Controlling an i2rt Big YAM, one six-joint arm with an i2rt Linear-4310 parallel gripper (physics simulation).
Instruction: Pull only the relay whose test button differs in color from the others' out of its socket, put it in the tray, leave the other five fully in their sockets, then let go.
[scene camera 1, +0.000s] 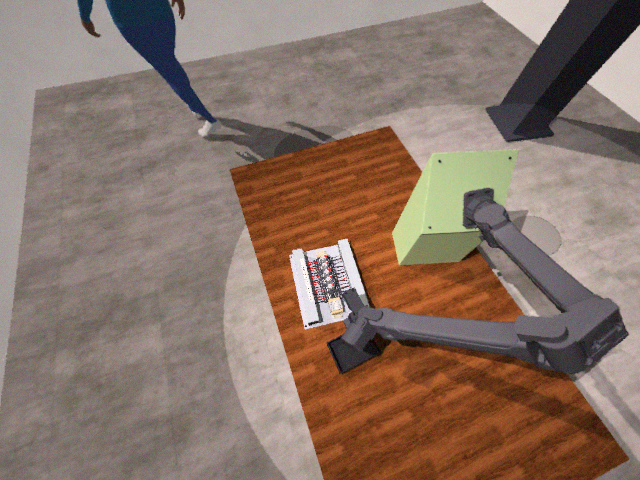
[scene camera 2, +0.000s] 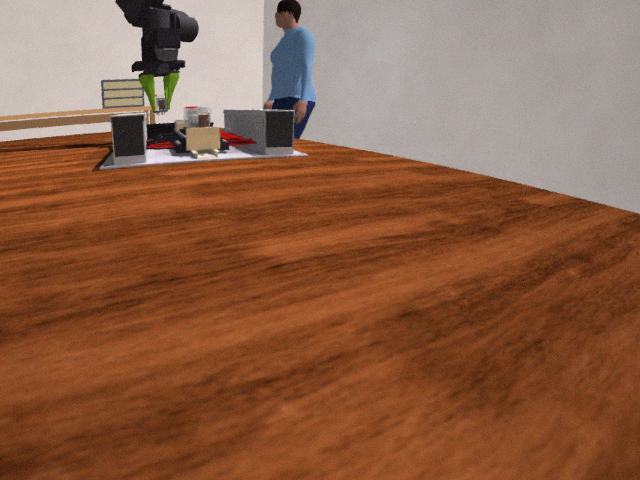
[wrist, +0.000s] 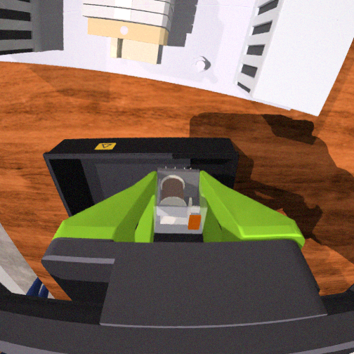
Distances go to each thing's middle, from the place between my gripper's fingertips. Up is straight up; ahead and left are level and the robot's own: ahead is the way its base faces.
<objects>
Now: the clear relay (wrist: 179, 206) 10 mm above my hand. Round my hand: black tray (scene camera 1: 345, 357): 60 mm to the left, 60 mm below, 20 mm ahead; white panel (scene camera 1: 323, 310): 200 mm to the right, 60 mm below, 60 mm ahead.
</objects>
